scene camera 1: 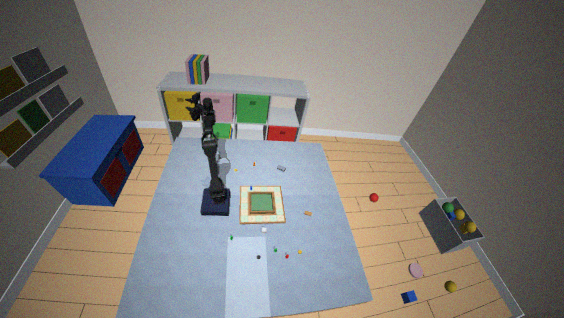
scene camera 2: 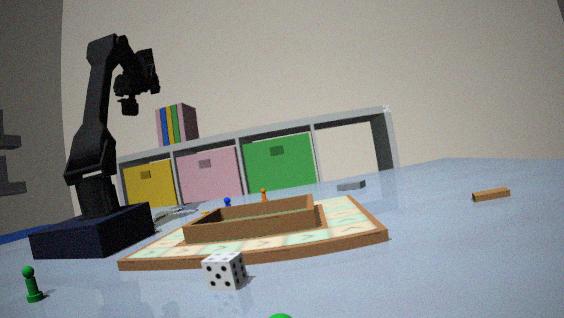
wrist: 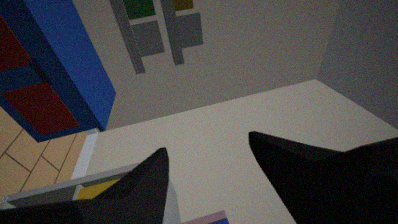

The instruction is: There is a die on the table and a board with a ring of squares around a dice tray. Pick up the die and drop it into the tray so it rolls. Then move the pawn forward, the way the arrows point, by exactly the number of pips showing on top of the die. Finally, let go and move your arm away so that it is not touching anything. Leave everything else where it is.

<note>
My gripper [wrist: 208, 145] is open, with nothing in its grasp. I also see a white die [scene camera 2: 225, 271].
The wrist view does not show the white die: it is out of frame.
</note>
